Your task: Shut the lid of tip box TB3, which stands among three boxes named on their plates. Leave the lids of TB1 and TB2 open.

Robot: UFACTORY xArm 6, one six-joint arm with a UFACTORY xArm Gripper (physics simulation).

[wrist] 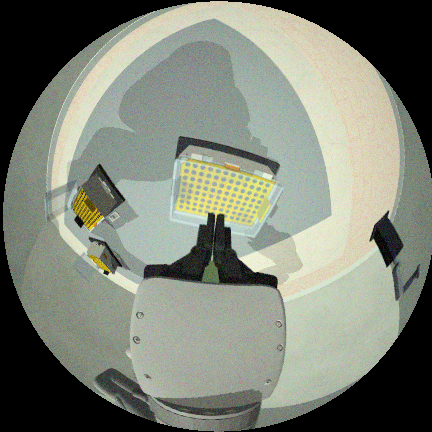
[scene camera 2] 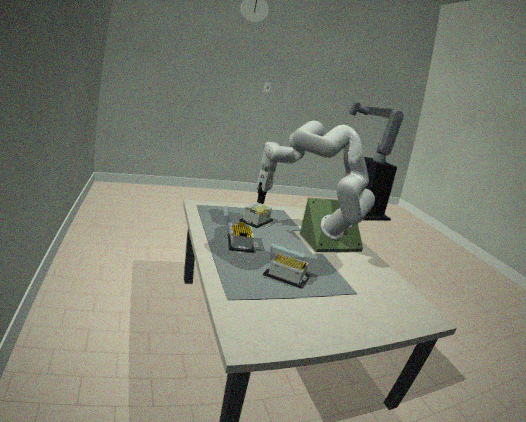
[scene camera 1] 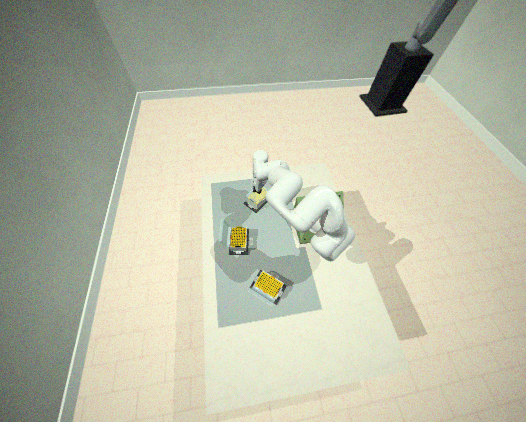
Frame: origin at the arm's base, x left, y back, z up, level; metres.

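Where they show: gripper, fingertip midpoint: (wrist: 214, 222) (scene camera 2: 260, 202) (scene camera 1: 258, 192); arm's base at its link origin: (scene camera 2: 332, 227) (scene camera 1: 316, 222).
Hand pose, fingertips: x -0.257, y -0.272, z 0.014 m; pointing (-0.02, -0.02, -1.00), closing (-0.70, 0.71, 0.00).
Things, the pixels of their top centre, and the offset from my fingertips. Level surfaces: height alone.
- tip box at its top centre: (wrist: 219, 212) (scene camera 2: 260, 207) (scene camera 1: 259, 194) dy +0.007, dx +0.000, dz -0.024 m
- second box at its top centre: (wrist: 86, 217) (scene camera 2: 245, 229) (scene camera 1: 240, 236) dy -0.152, dx +0.240, dz -0.036 m
- grey-blue mat at its surface level: dz -0.102 m
- pale table at its surface level: dz -0.105 m
One tip box (scene camera 1: 256, 200) (scene camera 2: 258, 215) (wrist: 225, 192) stands at the far end of the mat, its clear lid down over the yellow rack; its plate is not readable. My gripper (scene camera 1: 257, 191) (scene camera 2: 261, 201) (wrist: 214, 222) is shut and empty, its fingertips at the lid's near part, on the side away from the orange latch; contact is hard to tell. A second box (scene camera 1: 239, 239) (scene camera 2: 242, 241) (wrist: 102, 192) has its clear lid (wrist: 57, 200) open. A third box (scene camera 1: 269, 286) (scene camera 2: 287, 271) (wrist: 103, 256) has its lid (scene camera 2: 292, 251) standing open. Their names are not readable either.
All three boxes stand on a grey-blue mat (scene camera 1: 235, 310) (scene camera 2: 240, 290) (wrist: 280, 125) on the pale table (scene camera 1: 300, 360) (scene camera 2: 310, 325). My arm's green base (scene camera 1: 304, 237) (scene camera 2: 312, 222) stands beside the mat. A black pedestal (scene camera 1: 400, 75) (scene camera 2: 382, 192) with a grey arm stands beyond the table.
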